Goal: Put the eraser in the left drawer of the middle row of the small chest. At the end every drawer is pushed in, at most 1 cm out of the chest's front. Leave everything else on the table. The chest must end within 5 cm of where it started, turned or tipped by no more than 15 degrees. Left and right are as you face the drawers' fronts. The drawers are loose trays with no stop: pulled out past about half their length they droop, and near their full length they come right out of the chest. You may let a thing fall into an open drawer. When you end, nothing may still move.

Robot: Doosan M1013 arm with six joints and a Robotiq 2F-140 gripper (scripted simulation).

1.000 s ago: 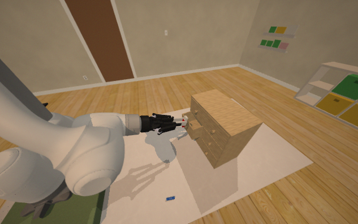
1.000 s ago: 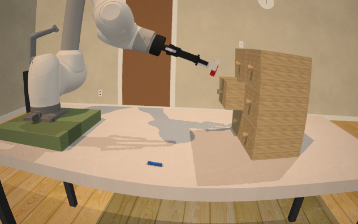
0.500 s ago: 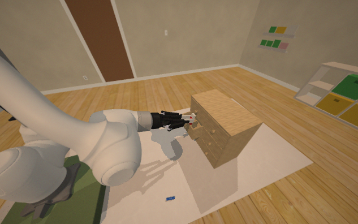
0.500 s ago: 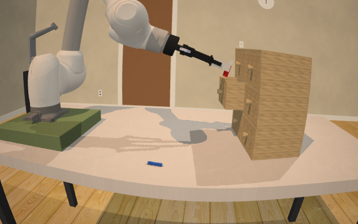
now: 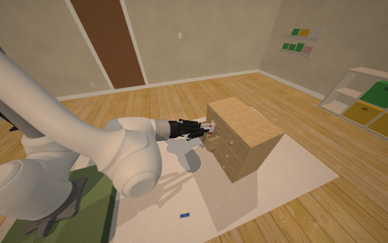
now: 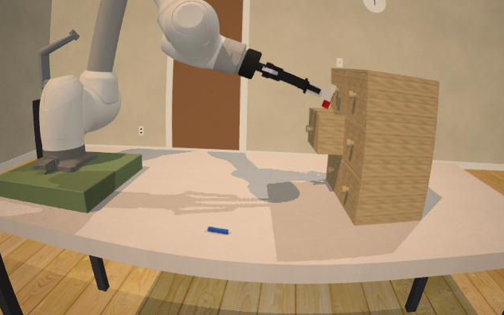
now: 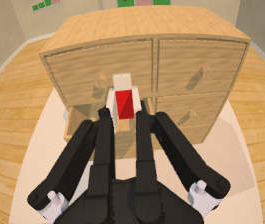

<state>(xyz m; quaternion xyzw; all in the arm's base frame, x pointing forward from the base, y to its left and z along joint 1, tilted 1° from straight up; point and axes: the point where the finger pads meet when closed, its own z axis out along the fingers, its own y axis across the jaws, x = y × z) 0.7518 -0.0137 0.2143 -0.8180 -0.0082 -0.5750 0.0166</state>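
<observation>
Right now the white eraser is 30 mm ahead of my hand. From my hand the other things lie so: small blue stick 260 mm below, 240 mm to the right, 220 mm behind.
</observation>
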